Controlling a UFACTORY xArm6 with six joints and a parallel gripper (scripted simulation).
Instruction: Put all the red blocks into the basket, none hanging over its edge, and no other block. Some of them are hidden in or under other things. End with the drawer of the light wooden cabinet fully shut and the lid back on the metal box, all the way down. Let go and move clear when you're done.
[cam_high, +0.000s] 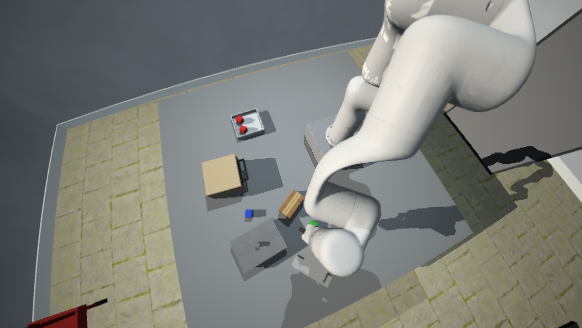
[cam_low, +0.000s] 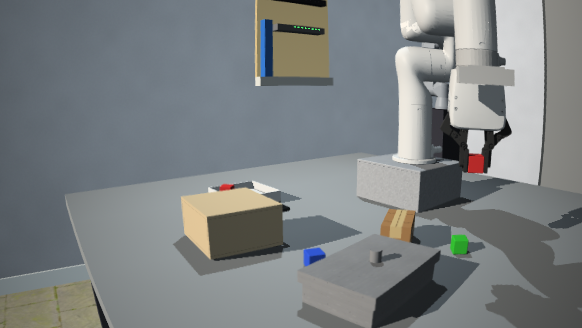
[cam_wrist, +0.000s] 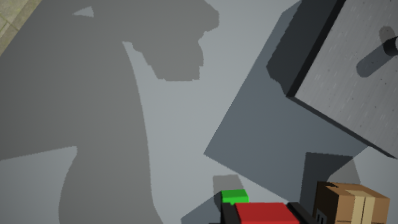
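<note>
The white basket is 590 mm to the right of my hand, 220 mm ahead of it and 170 mm below it. The rest, counted from my hand: knobbed lid: 210 mm ahead, 140 mm below; green block: 170 mm below, 40 mm to the right, 20 mm behind; cardboard box: 150 mm below, 140 mm to the right, 50 mm ahead.
</note>
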